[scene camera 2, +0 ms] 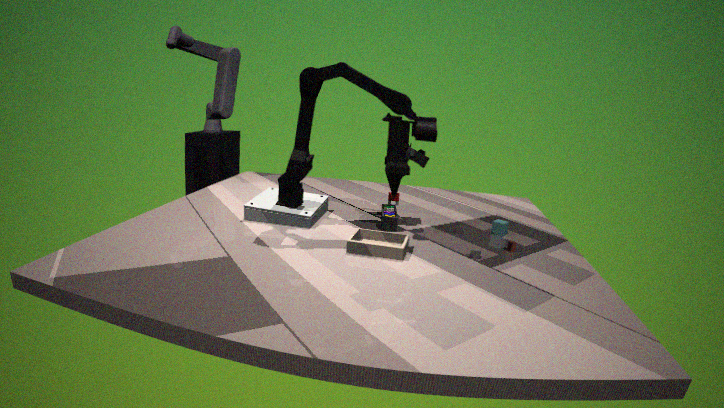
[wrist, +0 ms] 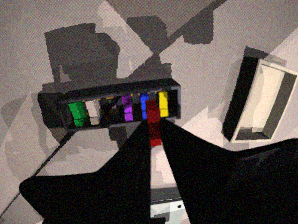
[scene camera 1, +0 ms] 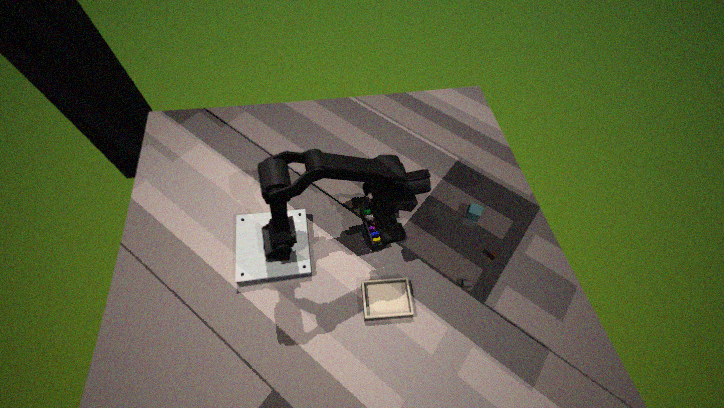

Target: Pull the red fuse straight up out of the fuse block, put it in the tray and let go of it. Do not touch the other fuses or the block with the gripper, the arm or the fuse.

Labels:
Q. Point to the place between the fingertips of my gripper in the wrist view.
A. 153,125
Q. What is my gripper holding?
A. A red fuse.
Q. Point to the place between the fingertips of my gripper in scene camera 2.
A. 394,194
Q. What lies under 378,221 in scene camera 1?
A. My gripper.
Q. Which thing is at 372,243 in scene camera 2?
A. A beige tray.

